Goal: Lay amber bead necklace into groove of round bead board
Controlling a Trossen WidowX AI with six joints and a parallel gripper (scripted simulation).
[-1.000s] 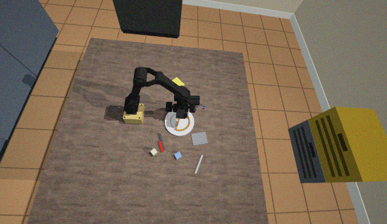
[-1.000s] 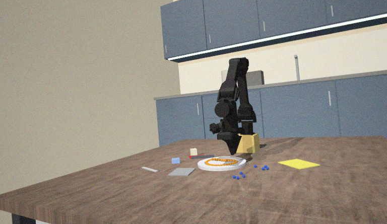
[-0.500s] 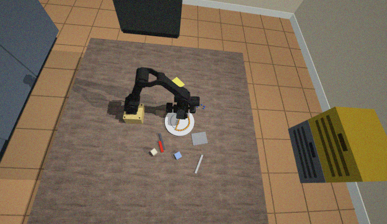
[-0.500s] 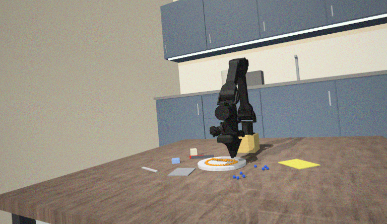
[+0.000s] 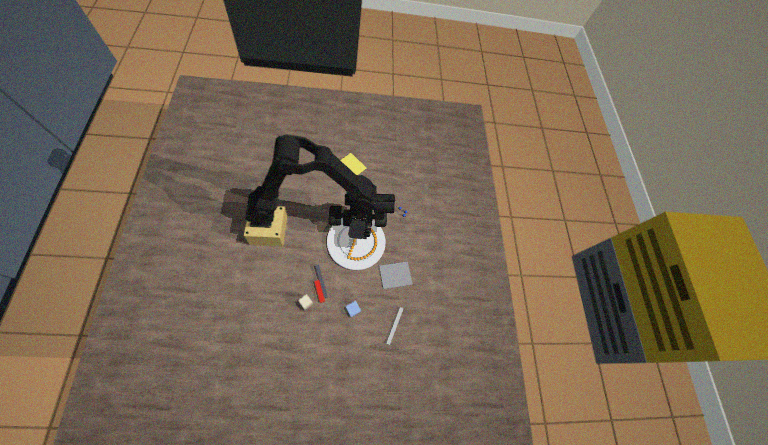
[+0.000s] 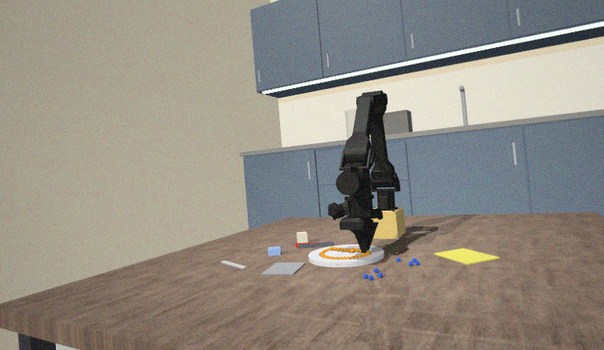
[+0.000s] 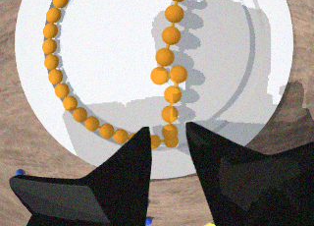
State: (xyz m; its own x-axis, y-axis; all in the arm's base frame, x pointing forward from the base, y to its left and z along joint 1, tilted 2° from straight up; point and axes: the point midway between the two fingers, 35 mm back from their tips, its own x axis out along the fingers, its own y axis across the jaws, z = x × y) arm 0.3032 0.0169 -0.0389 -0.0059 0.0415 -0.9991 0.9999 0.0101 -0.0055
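Now: the red stick 21 cm to the right of my gripper tip, 11 cm behind it and 1 cm below it. Round my gripper tip: yellow sheet (24 cm to the left, 4 cm behind, 1 cm below); then light blue cube (28 cm to the right, 1 cm below); then grey square tile (17 cm to the right, 14 cm ahead, 1 cm below).
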